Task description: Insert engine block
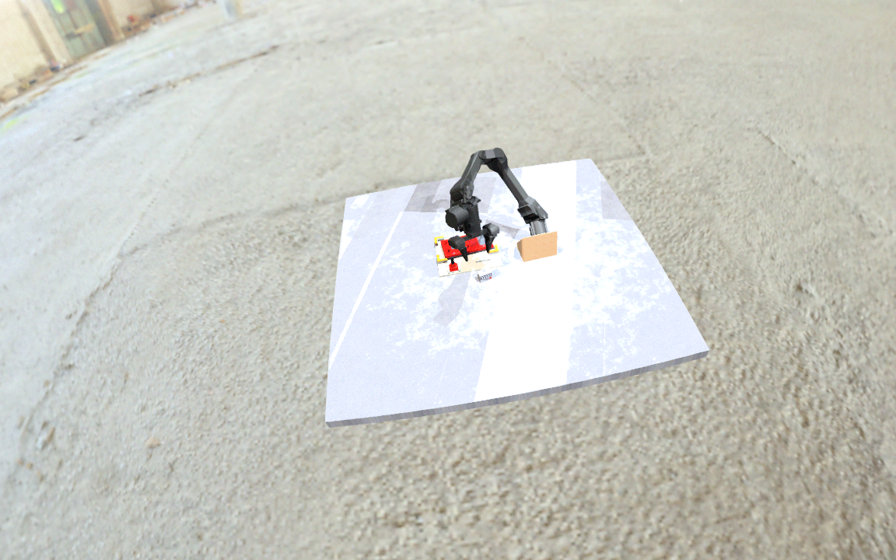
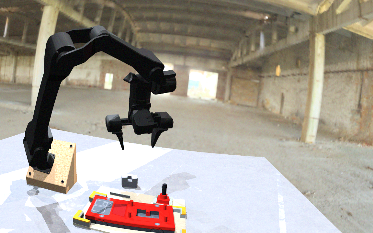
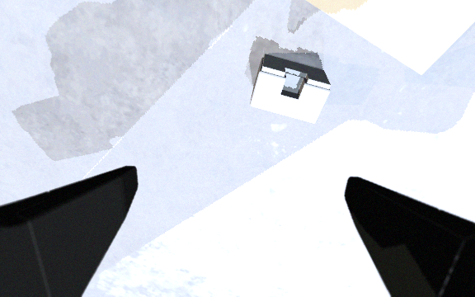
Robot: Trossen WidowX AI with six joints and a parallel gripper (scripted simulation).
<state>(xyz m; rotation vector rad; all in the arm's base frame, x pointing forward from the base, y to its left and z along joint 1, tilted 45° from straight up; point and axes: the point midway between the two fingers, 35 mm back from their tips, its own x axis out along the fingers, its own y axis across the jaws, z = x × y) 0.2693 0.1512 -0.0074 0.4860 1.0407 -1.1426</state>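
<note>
Right now my gripper tip is 100 mm above the engine block, 20 mm past it and 10 mm to the left of it. Round my gripper tip: cream base plate 190 mm to the right, 110 mm below, 30 mm ahead.
</note>
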